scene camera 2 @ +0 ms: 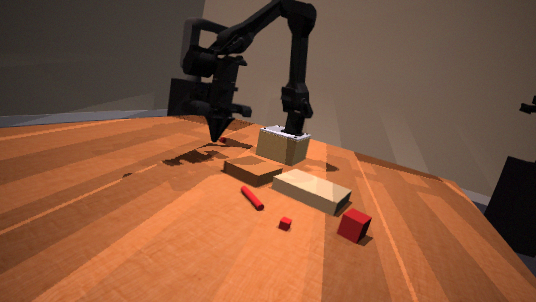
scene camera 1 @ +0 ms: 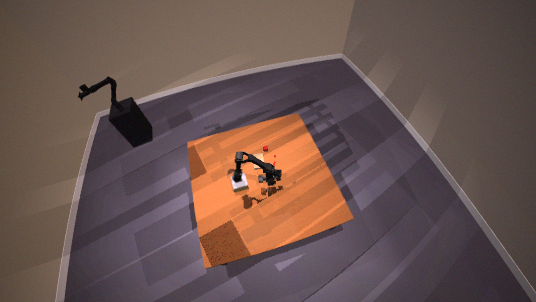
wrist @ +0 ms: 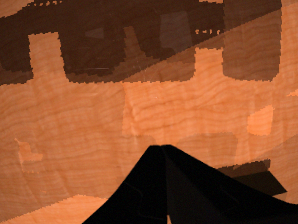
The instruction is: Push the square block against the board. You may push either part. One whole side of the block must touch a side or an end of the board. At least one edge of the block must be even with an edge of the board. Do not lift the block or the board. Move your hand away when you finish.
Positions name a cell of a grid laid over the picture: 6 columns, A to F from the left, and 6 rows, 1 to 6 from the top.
My gripper (scene camera 2: C3) is shut and holds nothing. I also see a pale long board (scene camera 2: D4) and a flat brown square block (scene camera 2: C4).
My gripper shows as well in the wrist view (wrist: D5). The wrist view does not show the pale long board: it is out of frame.
